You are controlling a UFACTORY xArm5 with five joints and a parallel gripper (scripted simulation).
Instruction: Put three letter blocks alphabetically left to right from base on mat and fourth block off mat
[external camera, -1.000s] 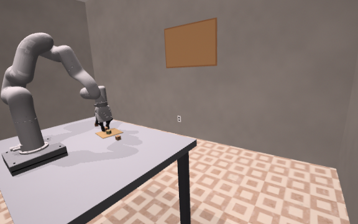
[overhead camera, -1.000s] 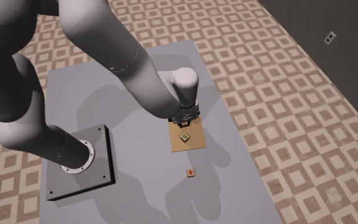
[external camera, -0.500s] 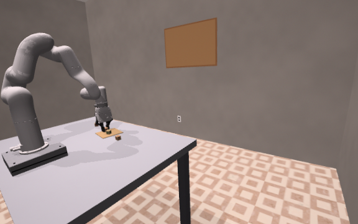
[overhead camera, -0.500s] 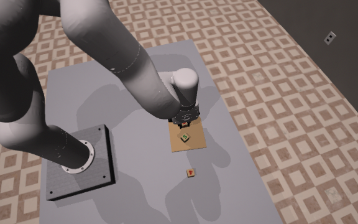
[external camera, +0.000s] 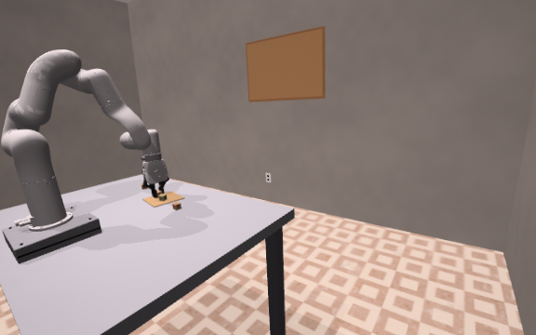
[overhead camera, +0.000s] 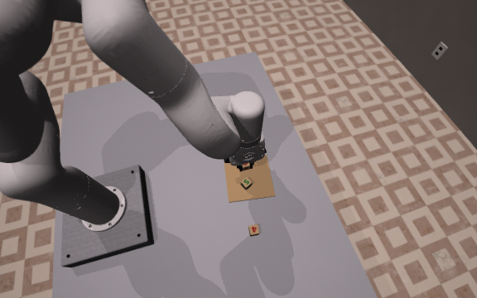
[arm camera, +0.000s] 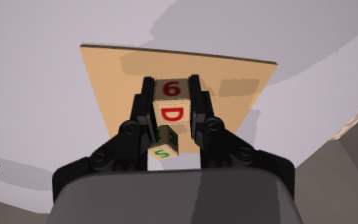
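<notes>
My gripper is now 1 cm above the wooden letter block. Round my hand: tan mat: 1 cm ahead, 4 cm to the right, 2 cm below.
</notes>
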